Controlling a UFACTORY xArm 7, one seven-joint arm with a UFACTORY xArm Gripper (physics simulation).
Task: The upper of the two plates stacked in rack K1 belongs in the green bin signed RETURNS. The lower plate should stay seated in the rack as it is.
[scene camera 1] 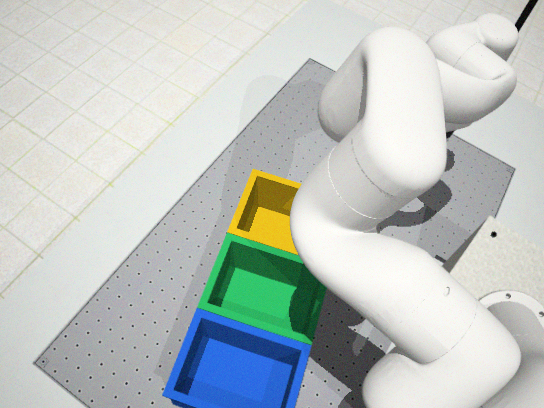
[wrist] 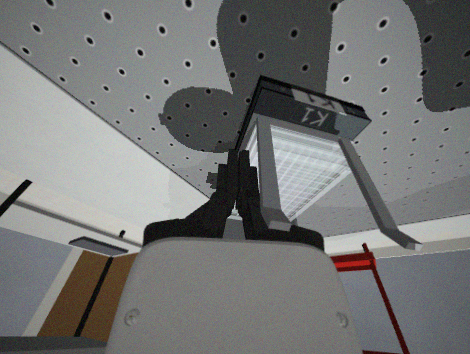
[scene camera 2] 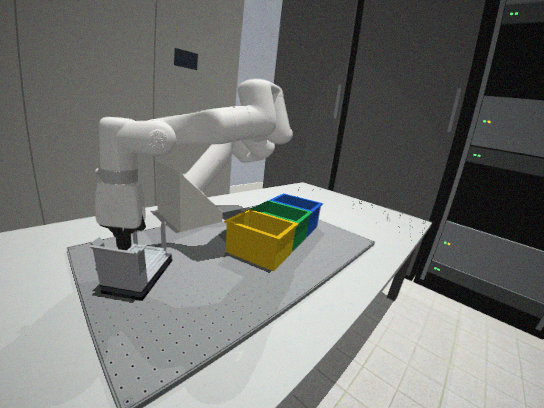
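Where they show: gripper, fingertip midpoint: (wrist: pixel 236 161) (scene camera 2: pixel 124 249); arm's base at its link origin: (scene camera 2: pixel 190 187).
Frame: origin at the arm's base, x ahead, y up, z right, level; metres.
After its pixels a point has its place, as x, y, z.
Observation:
Rack K1 (scene camera 2: pixel 120 274) @[0.346, -0.048, 0.353] (wrist: pixel 280 104) @[0.220, -0.084, 0.265] stands on the perforated board, with a dark base, grey walls and upright posts. Pale, clear gridded plate material (scene camera 2: pixel 158 254) @[0.305, -0.054, 0.255] (wrist: pixel 312 162) @[0.262, -0.054, 0.259] lies inside it; I cannot tell the upper plate from the lower. My gripper (scene camera 2: pixel 123 247) @[0.234, -0.058, 0.313] (wrist: pixel 236 161) @[0.234, -0.058, 0.313] is shut and empty, pointing down. Its fingertips are beside a rack post in the wrist view and show behind the top of the rack's near wall in scene camera 2. The green bin (scene camera 1: pixel 262 294) @[0.353, -0.100, -0.120] (scene camera 2: pixel 301 234) @[0.419, -0.068, -0.160] stands open; no RETURNS sign is readable. The rack and gripper are hidden in scene camera 1.
A yellow bin (scene camera 1: pixel 265 225) @[0.419, -0.100, -0.007] (scene camera 2: pixel 257 247) @[0.415, -0.054, 0.035] and a blue bin (scene camera 1: pixel 232 372) @[0.323, -0.100, -0.254] (scene camera 2: pixel 313 222) @[0.388, -0.066, -0.278] stand on either side of the green bin, in one row on the perforated board (scene camera 1: pixel 125 295) @[0.539, -0.106, -0.248] (scene camera 2: pixel 200 320) @[0.495, -0.106, 0.258] (wrist: pixel 125 90) @[0.149, -0.106, 0.376]. The arm covers part of the yellow and green bins in scene camera 1.

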